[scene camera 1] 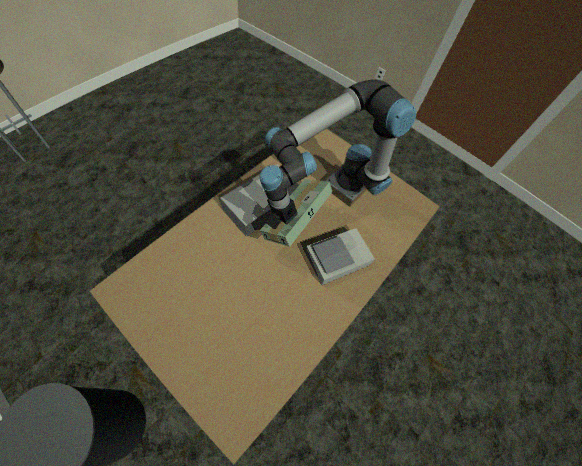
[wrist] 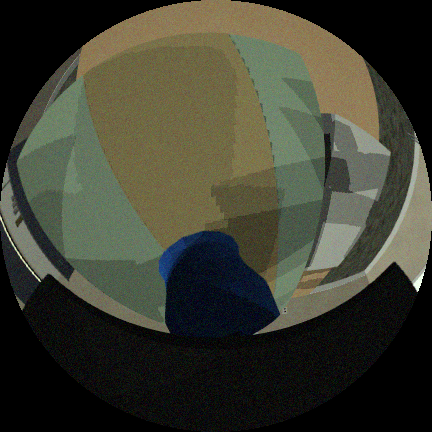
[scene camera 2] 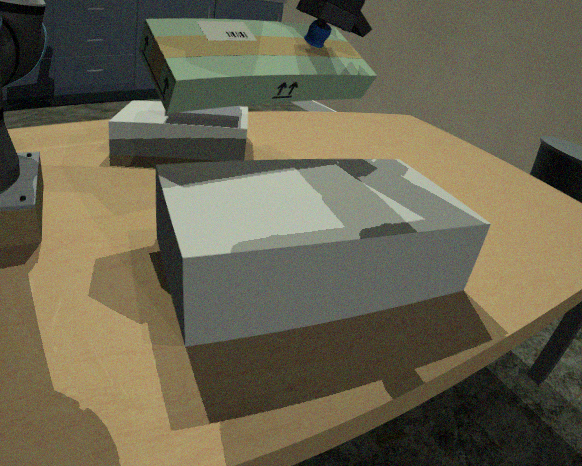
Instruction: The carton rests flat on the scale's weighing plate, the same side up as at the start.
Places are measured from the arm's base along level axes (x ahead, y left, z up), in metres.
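Pixels of known places: end effector, tool point: (wrist: 216, 260) (scene camera 2: 310, 46); arm's base, origin of the base link: (scene camera 1: 350, 179).
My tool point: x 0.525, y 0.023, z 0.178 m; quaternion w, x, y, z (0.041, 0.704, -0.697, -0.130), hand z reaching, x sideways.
Observation:
For each thing: its top centre in the pictures, then the offset to it from my tool point. "spot": a spot on its surface instead. Level surfaces: height alone.
- scale, middle of its top: (scene camera 2: 183, 103) (scene camera 1: 342, 250) dx -0.148, dy +0.226, dz -0.156 m
- table with its grey weighing plate, surface spot: (scene camera 1: 332, 254) spot: dx -0.101, dy +0.208, dz -0.156 m
- large pale grey block, middle of its top: (scene camera 2: 326, 191) (wrist: 347, 219) (scene camera 1: 262, 192) dx -0.087, dy -0.247, dz -0.141 m
- wooden table, its level: dz -0.243 m
The green carton (scene camera 1: 306, 218) (scene camera 2: 215, 67) (wrist: 110, 210), with a tan tape strip and a barcode label on top, hangs in the air between the grey block and the scale. Its arrows point up, and it looks slightly tilted in scene camera 2. My gripper's blue suction cup (scene camera 2: 318, 35) (wrist: 205, 270) is on the carton's top near one end and holds it. In scene camera 1 the cup itself is hidden. The scale (scene camera 1: 364, 250) (scene camera 2: 175, 132) stands on the table with its grey weighing plate (scene camera 1: 332, 254) facing up. The carton is apart from the plate.
A large pale grey block (scene camera 1: 240, 205) (scene camera 2: 320, 290) (wrist: 342, 240) stands on the wooden table (scene camera 1: 210, 320) (scene camera 2: 480, 200), close beside the carton. The arm's base (scene camera 1: 347, 189) stands at the table's far end. A dark round bin (scene camera 1: 50, 425) stands on the floor.

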